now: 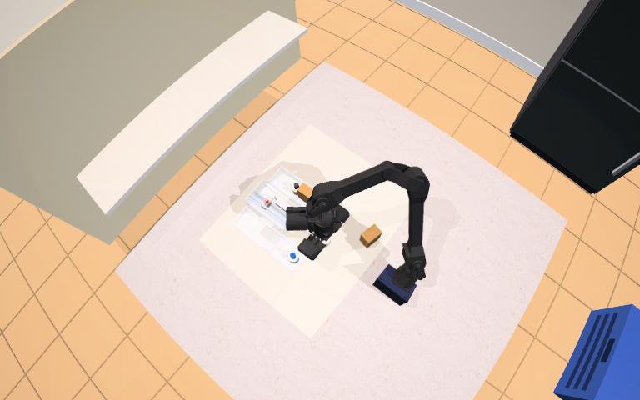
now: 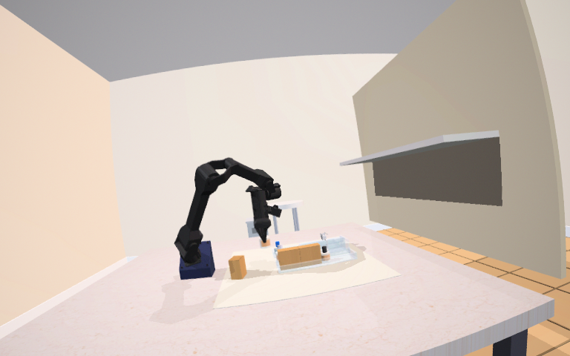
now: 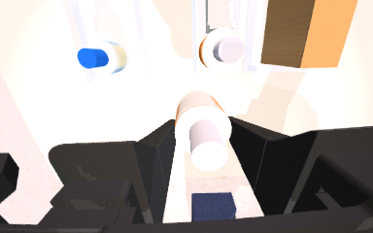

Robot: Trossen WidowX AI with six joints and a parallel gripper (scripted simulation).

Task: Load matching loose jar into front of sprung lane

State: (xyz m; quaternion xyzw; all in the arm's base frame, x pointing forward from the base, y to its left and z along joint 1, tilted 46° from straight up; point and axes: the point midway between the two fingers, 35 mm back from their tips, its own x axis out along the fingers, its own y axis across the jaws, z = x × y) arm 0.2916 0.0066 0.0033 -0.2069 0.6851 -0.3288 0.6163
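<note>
Now: the clear lane rack 20 cm ahead of my gripper tip, 3 cm to the right of it and 7 cm below it. Round my gripper tip: red dot: 24 cm ahead, 2 cm to the right, 2 cm below.
</note>
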